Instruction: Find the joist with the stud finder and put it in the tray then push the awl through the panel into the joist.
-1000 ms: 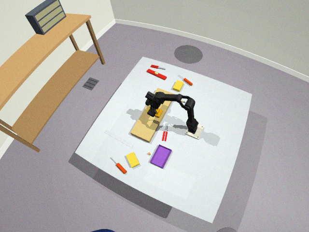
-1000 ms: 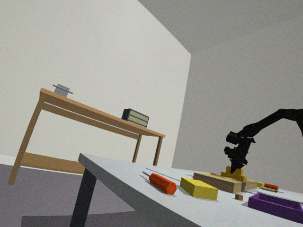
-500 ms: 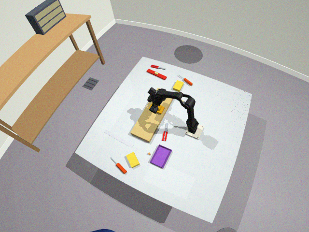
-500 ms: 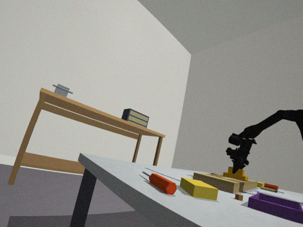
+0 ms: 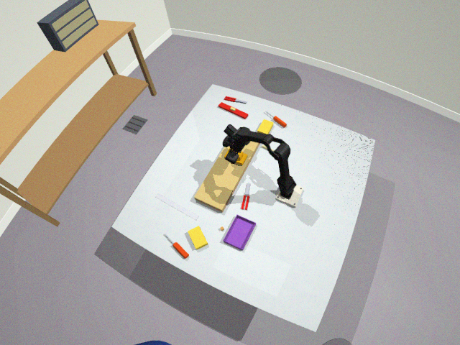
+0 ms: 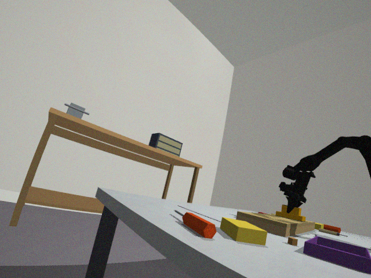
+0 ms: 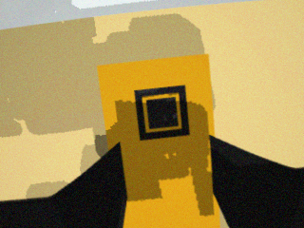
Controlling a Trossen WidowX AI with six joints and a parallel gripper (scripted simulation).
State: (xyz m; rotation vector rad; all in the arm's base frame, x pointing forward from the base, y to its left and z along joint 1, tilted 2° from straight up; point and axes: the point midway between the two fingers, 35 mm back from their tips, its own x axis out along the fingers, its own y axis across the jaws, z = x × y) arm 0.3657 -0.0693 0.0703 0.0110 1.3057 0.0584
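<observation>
My gripper tip is now 39 cm to the right of the purple tray, 25 cm past it and 5 cm above it. Round my gripper tip: red level (36 cm to the right, 21 cm ahead, 5 cm below); then awl (18 cm behind, 17 cm to the right, 6 cm below); then stud finder (2 cm above, 1 cm ahead).
</observation>
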